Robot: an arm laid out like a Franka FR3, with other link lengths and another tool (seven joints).
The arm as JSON. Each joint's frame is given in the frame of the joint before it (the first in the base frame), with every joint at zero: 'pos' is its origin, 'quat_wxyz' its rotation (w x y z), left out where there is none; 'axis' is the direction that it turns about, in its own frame. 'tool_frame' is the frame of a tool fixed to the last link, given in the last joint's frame.
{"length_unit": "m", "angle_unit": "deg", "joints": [
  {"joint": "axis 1", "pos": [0.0, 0.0, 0.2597], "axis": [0.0, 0.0, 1.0]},
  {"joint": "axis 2", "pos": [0.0, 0.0, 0.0], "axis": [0.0, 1.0, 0.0]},
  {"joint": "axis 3", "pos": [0.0, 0.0, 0.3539], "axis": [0.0, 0.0, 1.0]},
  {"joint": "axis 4", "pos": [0.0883, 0.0, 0.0], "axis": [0.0, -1.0, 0.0]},
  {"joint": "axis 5", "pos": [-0.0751, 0.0, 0.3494], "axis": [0.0, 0.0, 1.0]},
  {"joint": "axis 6", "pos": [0.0, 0.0, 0.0], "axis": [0.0, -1.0, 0.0]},
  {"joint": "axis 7", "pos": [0.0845, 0.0, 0.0], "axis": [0.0, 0.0, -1.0]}
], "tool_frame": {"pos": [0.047, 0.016, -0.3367], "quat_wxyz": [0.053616, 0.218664, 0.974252, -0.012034]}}
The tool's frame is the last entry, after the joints.
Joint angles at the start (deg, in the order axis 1, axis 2, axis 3, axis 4, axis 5, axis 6, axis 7):
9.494, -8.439, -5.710, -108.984, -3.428, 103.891, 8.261
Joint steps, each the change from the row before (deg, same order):
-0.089, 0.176, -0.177, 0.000, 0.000, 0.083, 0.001
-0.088, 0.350, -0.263, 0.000, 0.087, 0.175, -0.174
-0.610, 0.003, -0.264, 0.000, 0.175, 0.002, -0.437
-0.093, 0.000, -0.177, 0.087, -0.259, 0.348, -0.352
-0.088, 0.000, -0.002, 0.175, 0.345, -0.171, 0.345
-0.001, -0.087, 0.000, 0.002, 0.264, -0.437, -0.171
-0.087, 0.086, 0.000, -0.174, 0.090, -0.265, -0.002
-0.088, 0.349, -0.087, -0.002, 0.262, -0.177, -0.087
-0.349, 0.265, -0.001, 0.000, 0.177, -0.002, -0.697
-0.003, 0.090, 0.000, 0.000, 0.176, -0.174, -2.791
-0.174, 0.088, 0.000, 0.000, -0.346, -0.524, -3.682
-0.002, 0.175, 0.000, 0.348, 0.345, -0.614, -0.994
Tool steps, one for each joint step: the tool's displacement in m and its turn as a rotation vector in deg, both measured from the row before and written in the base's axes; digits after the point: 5 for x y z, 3 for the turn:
0.00073, -0.00247, -0.00147, 0.003, 0.095, -0.261
0.00133, -0.00262, -0.00291, 0.067, 0.189, -0.184
0.00016, -0.00708, -0.00009, 0.183, 0.032, -0.469
0.00253, -0.00347, 0.00166, -0.230, -0.428, 0.145
0.00002, 0.00056, 0.00110, 0.358, -0.004, -0.509
-0.00264, 0.00133, -0.00033, 0.243, 0.364, 0.105
-0.00244, -0.00045, -0.00304, 0.058, 0.527, -0.108
-0.00083, -0.00026, -0.00377, 0.207, 0.537, -0.143
0.00005, -0.00180, -0.00251, 0.112, 0.287, 0.311
-0.00162, 0.00318, -0.00134, 0.071, 0.329, 2.746
-0.00394, -0.00054, -0.00223, -0.448, 0.690, 3.564
-0.00181, 0.00247, -0.00006, 0.290, 0.471, 0.901

